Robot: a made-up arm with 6 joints.
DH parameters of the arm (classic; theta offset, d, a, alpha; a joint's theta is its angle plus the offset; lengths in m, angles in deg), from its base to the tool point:
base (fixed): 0 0 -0.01 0
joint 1: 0 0.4 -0.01 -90
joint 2: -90 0 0.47 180
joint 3: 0 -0.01 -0.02 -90
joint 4: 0 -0.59 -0.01 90
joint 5: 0 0.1 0.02 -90
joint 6: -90 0.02 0.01 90
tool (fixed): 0 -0.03 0 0
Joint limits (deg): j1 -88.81..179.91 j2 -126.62..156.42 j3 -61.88..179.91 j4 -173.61..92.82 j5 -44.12..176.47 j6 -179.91..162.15
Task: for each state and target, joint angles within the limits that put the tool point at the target. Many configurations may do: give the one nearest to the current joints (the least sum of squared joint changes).
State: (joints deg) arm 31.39 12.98 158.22 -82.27 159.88 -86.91
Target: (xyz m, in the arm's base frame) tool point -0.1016 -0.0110 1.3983
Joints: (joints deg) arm 27.57 23.10 151.93 -87.40 159.22 -85.63
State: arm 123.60 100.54 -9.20 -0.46 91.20 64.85
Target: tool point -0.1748 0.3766 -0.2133
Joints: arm 123.13 97.92 7.71 1.86 90.77 65.51
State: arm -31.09 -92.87 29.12 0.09 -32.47 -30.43
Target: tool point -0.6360 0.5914 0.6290
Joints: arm -51.03 -114.31 18.98 -1.20 -29.01 -31.09
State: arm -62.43 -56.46 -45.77 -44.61 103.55 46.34
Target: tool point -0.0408 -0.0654 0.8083
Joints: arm -73.60 -68.23 -33.29 -29.45 98.03 42.10
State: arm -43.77 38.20 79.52 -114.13 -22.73 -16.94
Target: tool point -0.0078 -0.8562 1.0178
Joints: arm -88.81 43.40 83.77 -97.27 -26.33 -14.02
